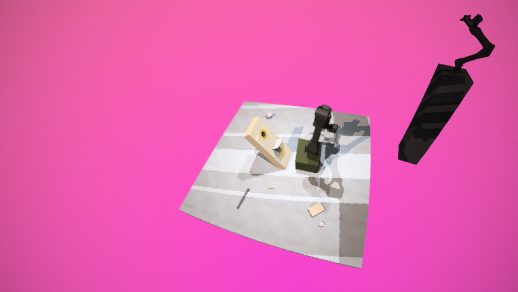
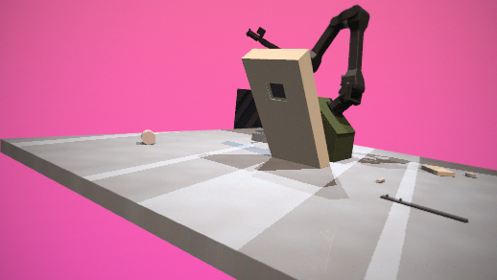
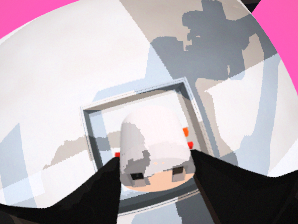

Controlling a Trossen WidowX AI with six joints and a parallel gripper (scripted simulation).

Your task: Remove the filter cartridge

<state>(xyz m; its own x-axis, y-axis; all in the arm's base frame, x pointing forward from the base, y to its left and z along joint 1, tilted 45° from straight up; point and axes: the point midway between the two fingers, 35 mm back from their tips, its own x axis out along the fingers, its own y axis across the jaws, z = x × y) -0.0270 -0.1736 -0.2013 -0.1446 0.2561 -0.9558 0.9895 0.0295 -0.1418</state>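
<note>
My gripper tip is now right at the white round filter cartridge. The rest, counted from my gripper tip: tan block 620 mm to the left, 130 mm behind, 110 mm below; tan service panel 340 mm ahead, 320 mm to the left, 50 mm above; tray 110 mm below, 10 mm to the right.
</note>
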